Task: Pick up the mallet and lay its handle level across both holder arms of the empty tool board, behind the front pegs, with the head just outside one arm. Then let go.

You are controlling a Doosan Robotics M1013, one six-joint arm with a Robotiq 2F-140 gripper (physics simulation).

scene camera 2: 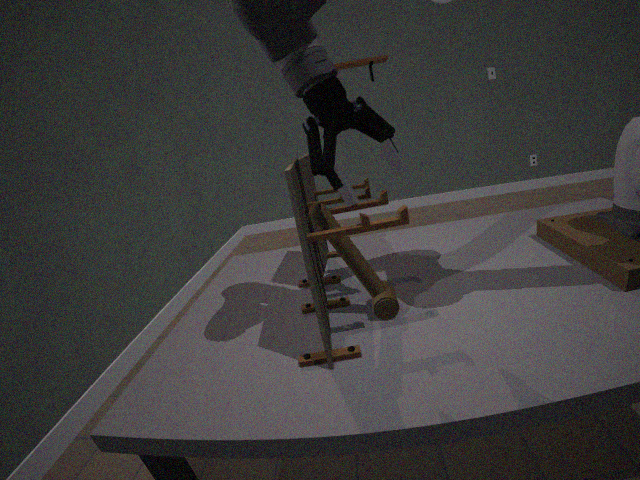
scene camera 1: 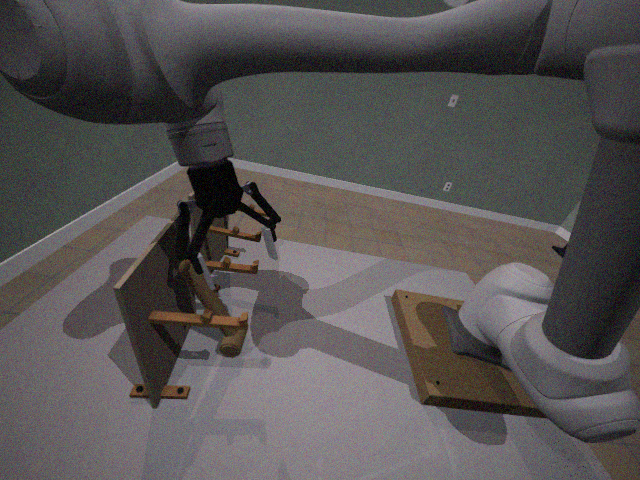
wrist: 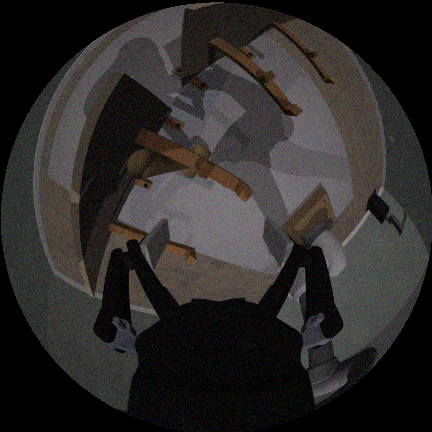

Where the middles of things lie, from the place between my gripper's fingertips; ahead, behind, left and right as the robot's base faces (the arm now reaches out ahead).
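Scene:
The wooden mallet (scene camera 2: 385, 304) is there, and my hand's 140 mm above it and 70 mm short of it.

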